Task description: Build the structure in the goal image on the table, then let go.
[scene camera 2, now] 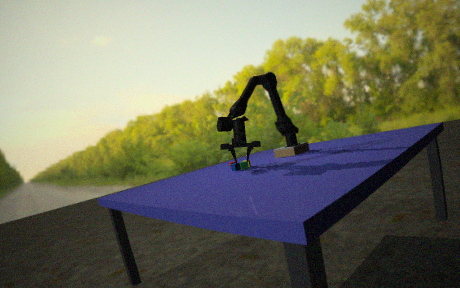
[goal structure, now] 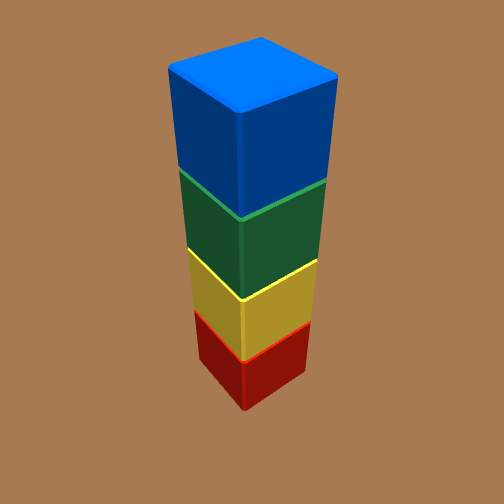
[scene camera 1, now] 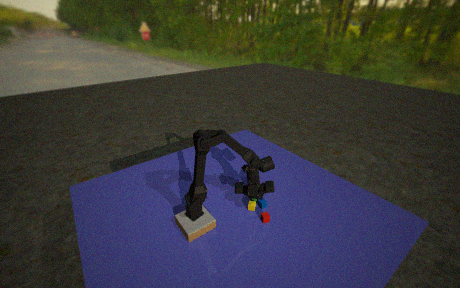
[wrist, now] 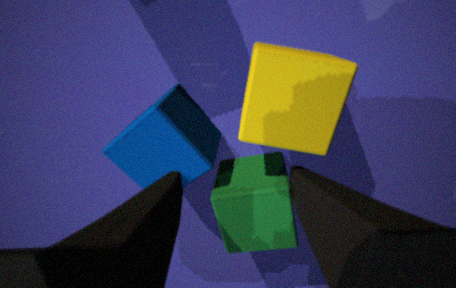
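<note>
My gripper (scene camera 1: 254, 198) (scene camera 2: 242, 165) (wrist: 236, 178) is open, pointing down, with its fingertips low around a green cube (scene camera 2: 245, 164) (wrist: 257, 220). In the wrist view the right fingertip is close beside the green cube, and a gap shows on the left. A blue cube (scene camera 1: 263, 204) (scene camera 2: 233, 167) (wrist: 160, 147) sits turned at an angle, partly behind the left fingertip. A yellow cube (scene camera 1: 252, 205) (wrist: 297, 100) lies near the green one, above it in the wrist view. A red cube (scene camera 1: 265, 217) (scene camera 2: 231, 164) lies apart from them; it does not show in the wrist view.
The blue table top (scene camera 1: 320, 240) (scene camera 2: 210, 200) carries the cubes and the arm's light block-shaped base (scene camera 1: 202, 229) (scene camera 2: 292, 150). The arm arches over from its base, and its shadows fall across the table.
</note>
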